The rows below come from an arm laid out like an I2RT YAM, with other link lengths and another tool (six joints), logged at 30 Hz.
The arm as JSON. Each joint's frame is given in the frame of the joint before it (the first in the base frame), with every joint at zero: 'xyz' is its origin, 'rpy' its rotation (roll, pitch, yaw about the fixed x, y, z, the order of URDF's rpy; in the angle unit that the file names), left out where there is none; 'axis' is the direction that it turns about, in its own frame. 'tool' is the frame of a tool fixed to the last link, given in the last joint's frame.
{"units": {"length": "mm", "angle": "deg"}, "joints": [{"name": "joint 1", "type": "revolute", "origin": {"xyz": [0.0, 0.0, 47.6]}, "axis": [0.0, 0.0, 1.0]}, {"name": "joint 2", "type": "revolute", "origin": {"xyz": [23.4, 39.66, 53.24], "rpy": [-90.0, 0.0, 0.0]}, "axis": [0.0, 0.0, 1.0]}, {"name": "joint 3", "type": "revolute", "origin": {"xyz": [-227.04, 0.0, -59.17], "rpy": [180.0, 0.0, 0.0]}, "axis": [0.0, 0.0, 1.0]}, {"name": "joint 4", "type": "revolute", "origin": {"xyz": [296.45, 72.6, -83.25]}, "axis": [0.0, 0.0, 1.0]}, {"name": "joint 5", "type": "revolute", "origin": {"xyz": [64.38, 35.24, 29.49], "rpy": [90.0, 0.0, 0.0]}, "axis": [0.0, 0.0, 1.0]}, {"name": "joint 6", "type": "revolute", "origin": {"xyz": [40.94, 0.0, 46.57], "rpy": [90.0, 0.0, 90.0]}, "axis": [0.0, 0.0, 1.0]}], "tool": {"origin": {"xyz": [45.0, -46.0, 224.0], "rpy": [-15.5, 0.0, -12.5]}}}
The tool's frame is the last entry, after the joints.
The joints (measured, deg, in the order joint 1, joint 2, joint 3, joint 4, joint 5, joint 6), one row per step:
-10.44, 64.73, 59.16, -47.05, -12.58, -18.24
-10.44, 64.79, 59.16, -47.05, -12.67, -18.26
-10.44, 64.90, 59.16, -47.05, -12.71, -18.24
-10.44, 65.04, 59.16, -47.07, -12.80, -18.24
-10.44, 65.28, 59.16, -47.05, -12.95, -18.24
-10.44, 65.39, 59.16, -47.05, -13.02, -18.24
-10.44, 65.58, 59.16, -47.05, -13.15, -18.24
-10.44, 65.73, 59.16, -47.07, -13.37, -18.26
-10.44, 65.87, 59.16, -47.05, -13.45, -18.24
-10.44, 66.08, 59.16, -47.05, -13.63, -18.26
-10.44, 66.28, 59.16, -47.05, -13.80, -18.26
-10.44, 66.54, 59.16, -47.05, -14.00, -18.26
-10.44, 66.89, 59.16, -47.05, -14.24, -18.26
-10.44, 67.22, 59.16, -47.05, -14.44, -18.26
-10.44, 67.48, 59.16, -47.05, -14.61, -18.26
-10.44, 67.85, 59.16, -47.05, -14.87, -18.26
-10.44, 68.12, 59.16, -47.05, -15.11, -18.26
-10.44, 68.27, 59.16, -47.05, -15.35, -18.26
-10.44, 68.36, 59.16, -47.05, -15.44, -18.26
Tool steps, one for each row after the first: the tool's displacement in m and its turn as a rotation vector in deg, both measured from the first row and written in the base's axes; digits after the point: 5 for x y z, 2 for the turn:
0.00007, 0.00043, -0.00042, 0.07, 0.04, 0.07
0.00011, 0.00059, -0.00126, 0.13, 0.15, 0.08
0.00011, 0.00101, -0.00238, 0.23, 0.29, 0.13
0.00032, 0.00168, -0.00408, 0.39, 0.49, 0.22
0.00037, 0.00200, -0.00490, 0.46, 0.59, 0.27
0.00047, 0.00259, -0.00631, 0.60, 0.75, 0.34
0.00053, 0.00363, -0.00743, 0.79, 0.89, 0.49
0.00066, 0.00396, -0.00840, 0.89, 0.99, 0.52
0.00078, 0.00480, -0.00992, 1.06, 1.17, 0.64
0.00088, 0.00558, -0.01138, 1.23, 1.34, 0.74
0.00099, 0.00650, -0.01328, 1.44, 1.57, 0.86
0.00110, 0.00760, -0.01585, 1.69, 1.88, 1.00
0.00119, 0.00852, -0.01829, 1.92, 2.17, 1.11
0.00125, 0.00931, -0.02020, 2.10, 2.40, 1.21
0.00132, 0.01051, -0.02290, 2.38, 2.73, 1.36
0.00139, 0.01162, -0.02483, 2.62, 2.96, 1.49
0.00147, 0.01272, -0.02584, 2.84, 3.07, 1.63
0.00149, 0.01314, -0.02648, 2.93, 3.14, 1.68

